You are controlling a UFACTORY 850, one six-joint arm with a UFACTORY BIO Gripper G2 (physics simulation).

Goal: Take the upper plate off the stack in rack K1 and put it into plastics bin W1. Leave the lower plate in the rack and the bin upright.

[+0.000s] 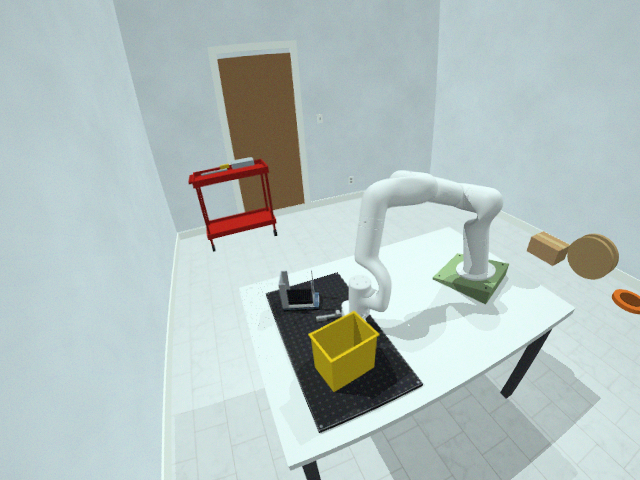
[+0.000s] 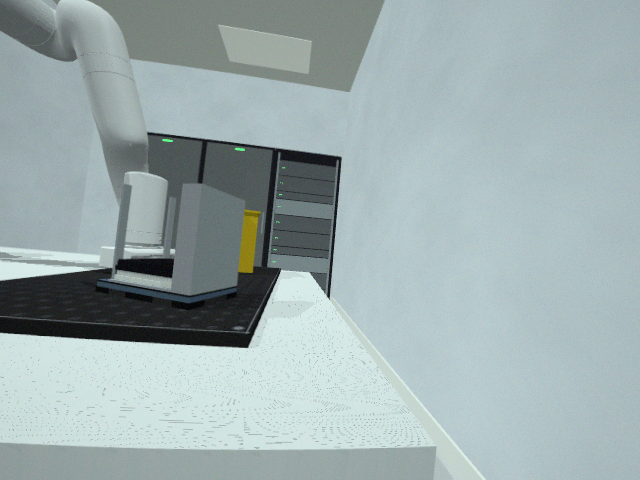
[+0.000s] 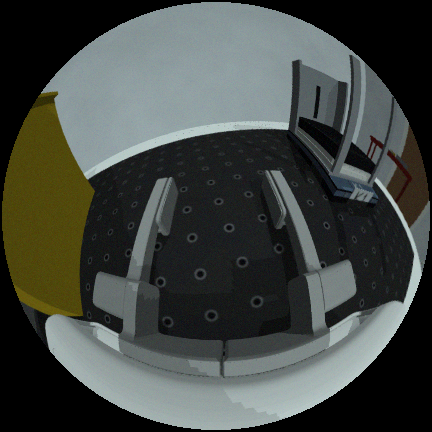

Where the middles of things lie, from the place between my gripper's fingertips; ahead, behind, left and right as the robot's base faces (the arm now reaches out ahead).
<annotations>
The pale ridged plate (image 3: pixel 323 154) lies 10 mm ahead of my hand, 170 mm to the right of it and 20 mm above it. Also, from my hand: black plate (image 2: pixel 163 267): 10 mm ahead, 170 mm to the right, 30 mm above; then yellow plastics bin W1 (image 1: pixel 343 350): 210 mm to the left, 80 mm above.
</annotations>
